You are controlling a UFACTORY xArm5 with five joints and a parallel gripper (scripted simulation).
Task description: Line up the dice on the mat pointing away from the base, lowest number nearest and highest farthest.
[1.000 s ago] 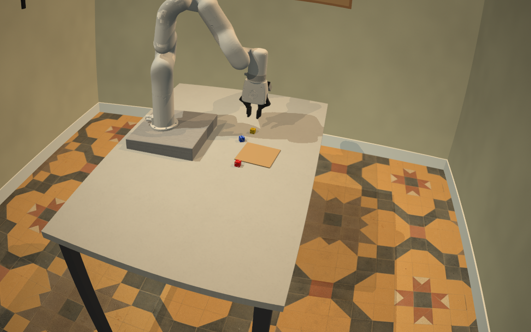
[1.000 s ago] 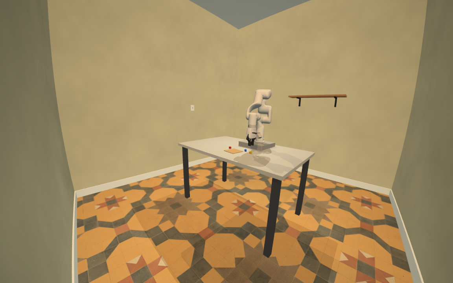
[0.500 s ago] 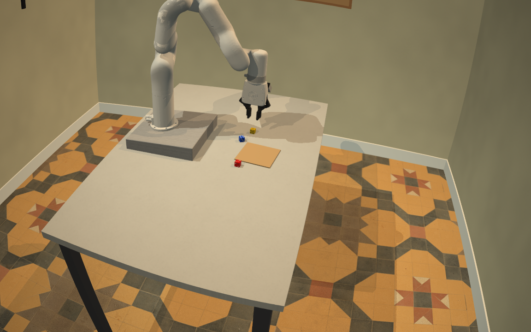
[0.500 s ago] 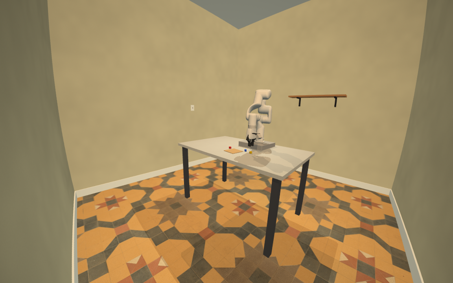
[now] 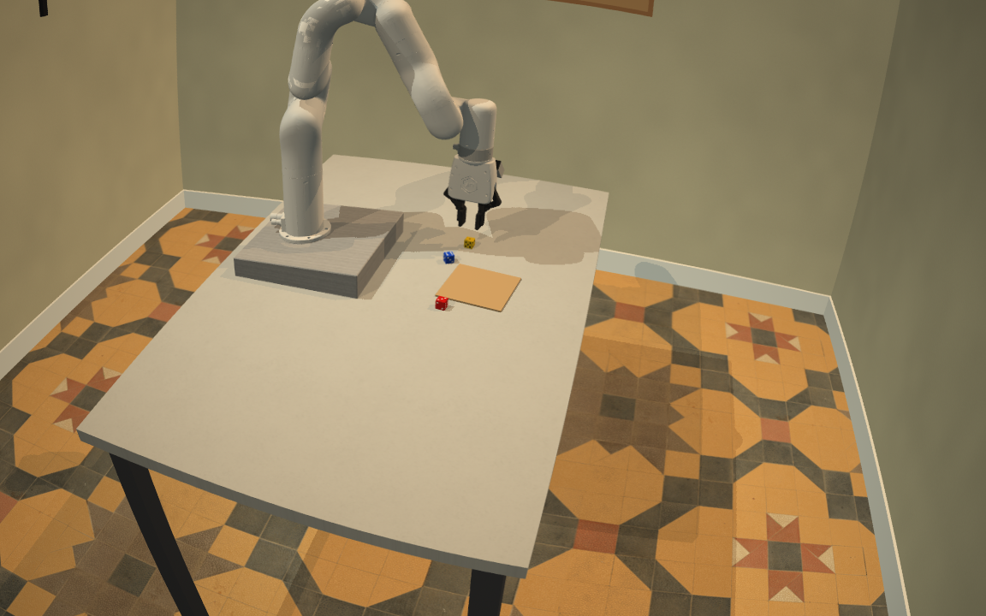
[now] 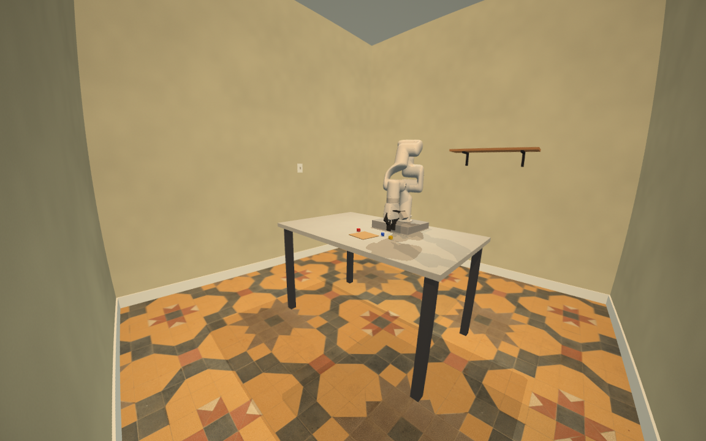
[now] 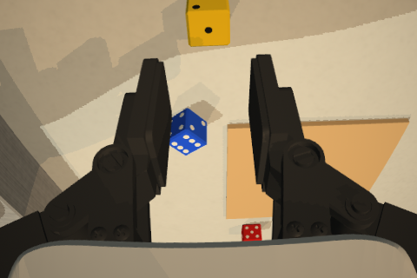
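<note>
Now: the yellow die 60 mm below my hand. Also, from my hand: red die: 20 mm behind, 260 mm to the right, 60 mm below; blue die: 30 mm behind, 80 mm to the right, 60 mm below; mat: 40 mm ahead, 170 mm to the right, 70 mm below.
</note>
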